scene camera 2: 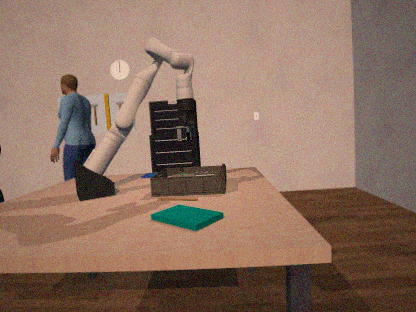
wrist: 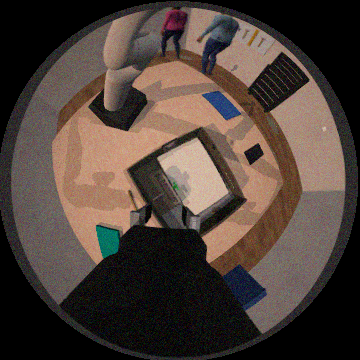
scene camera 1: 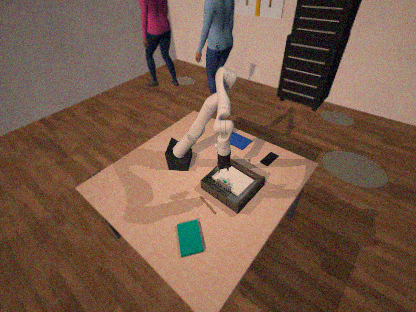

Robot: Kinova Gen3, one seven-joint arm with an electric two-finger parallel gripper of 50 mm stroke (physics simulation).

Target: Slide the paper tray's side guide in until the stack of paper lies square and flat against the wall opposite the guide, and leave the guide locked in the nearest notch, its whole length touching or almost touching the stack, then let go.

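Frame: origin at the arm's base, x back, y left, z down, level; centimetres.
Seen in the pictures: gripper, fingertip midpoint: [scene camera 2: 184, 140] [wrist: 166, 211] [scene camera 1: 223, 170]; arm's base, origin of the base link: [scene camera 2: 93, 171] [wrist: 113, 101] [scene camera 1: 178, 153].
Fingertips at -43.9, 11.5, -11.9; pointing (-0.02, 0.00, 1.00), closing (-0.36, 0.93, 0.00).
Note:
Offsets run from my fingertips to a thing's top centre, as dx, dy, dz.
The dark paper tray {+1.5, +8.4, +14.3} [scene camera 1: 220, 195] [scene camera 2: 187, 188] [wrist: 225, 213] stands on the table. The white paper stack {+4.9, +11.4, +19.6} [scene camera 1: 241, 181] [wrist: 200, 172] lies inside it; any narrow gap at the wall opposite the guide is too unclear to judge. The dark side guide {+3.3, +2.9, +15.7} [wrist: 172, 189], with a small green mark, runs along the stack's left edge in the wrist view; contact with the stack and the notch cannot be made out. My gripper [scene camera 1: 223, 170] [scene camera 2: 183, 135] [wrist: 166, 211] is open and empty, pointing down above the tray, apart from the guide.
A green book {-15.1, -35.5, +22.0} [scene camera 1: 190, 238] [scene camera 2: 187, 218] [wrist: 108, 241] and a thin brown stick {-1.4, -14.3, +23.1} [scene camera 1: 208, 205] [scene camera 2: 179, 199] lie near the tray. A blue flat item {+40.1, +42.9, +23.0} [scene camera 1: 241, 140] [wrist: 221, 105] and a black flat item {+7.2, +49.2, +23.0} [scene camera 1: 269, 159] [wrist: 254, 153] lie beyond it. Two people stand beyond the table.

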